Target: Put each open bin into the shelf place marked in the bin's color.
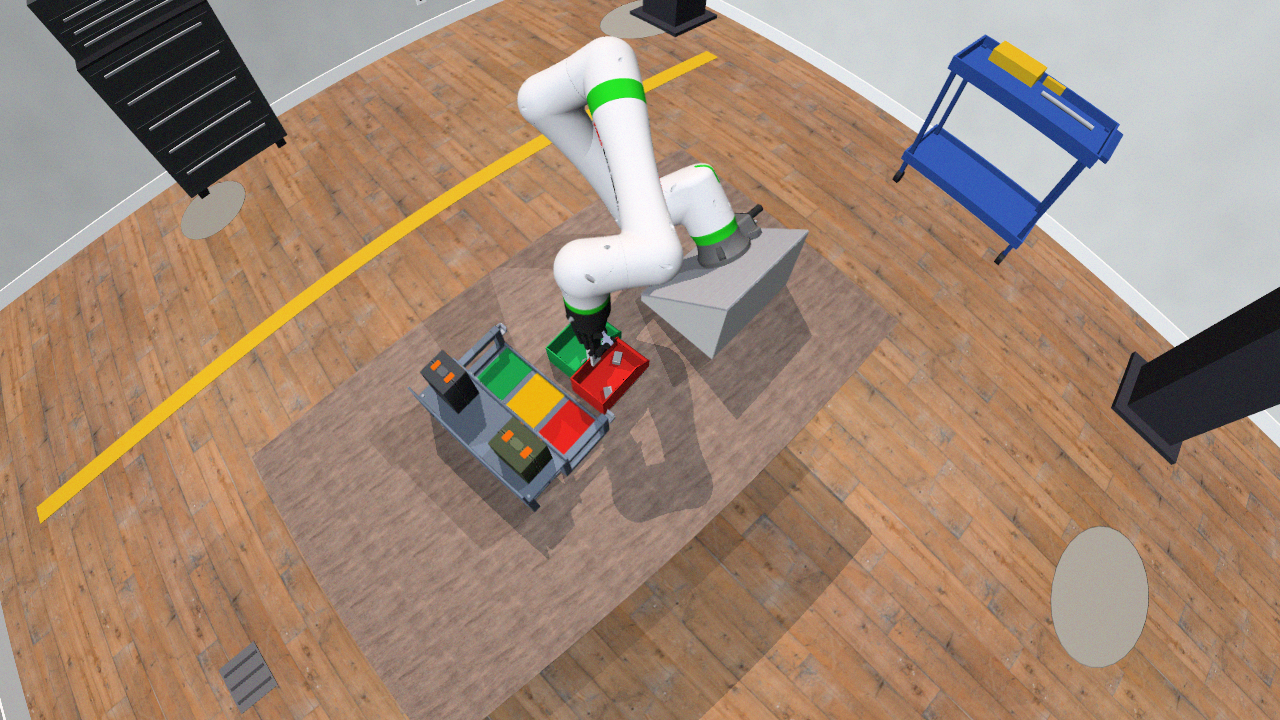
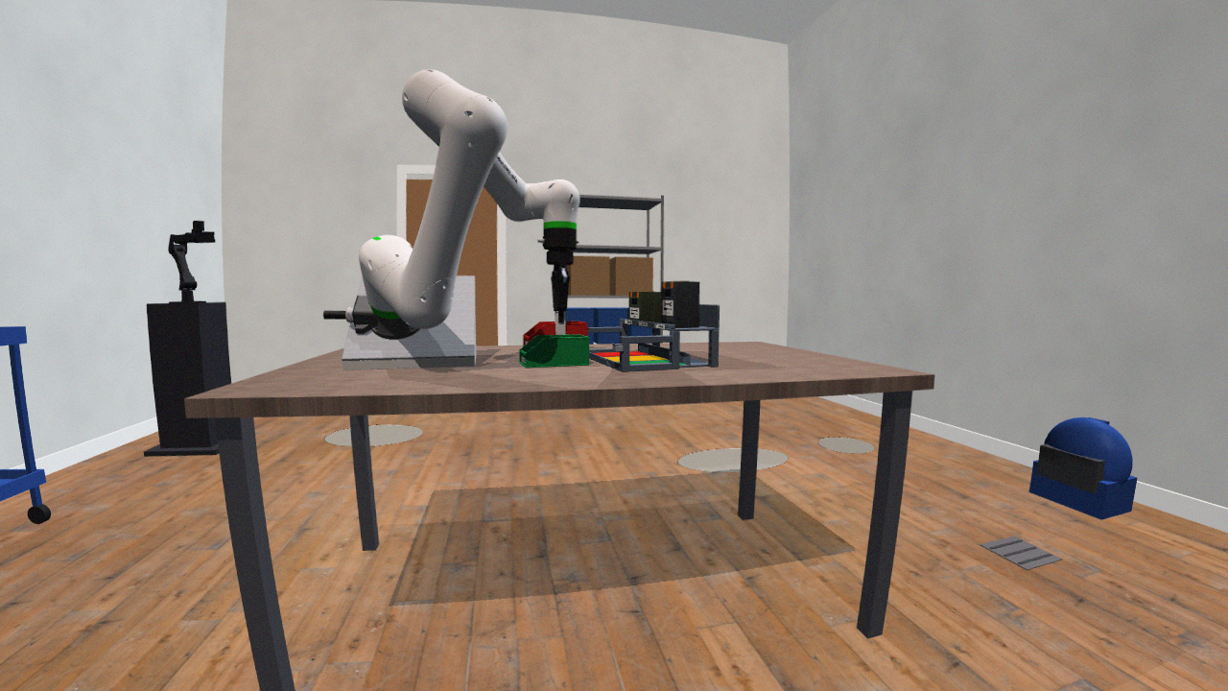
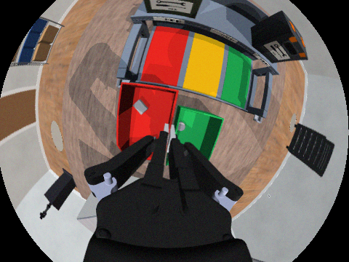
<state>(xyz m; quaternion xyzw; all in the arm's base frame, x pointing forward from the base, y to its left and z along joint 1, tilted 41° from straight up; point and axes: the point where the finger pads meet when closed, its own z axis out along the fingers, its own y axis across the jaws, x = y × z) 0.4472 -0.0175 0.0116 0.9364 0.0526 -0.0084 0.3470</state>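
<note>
My gripper is now 10 mm past the red bin, 50 mm to the right of it and 40 mm above it. Round my hand: green bin (30 mm behind, 70 mm to the right, 70 mm below).
</note>
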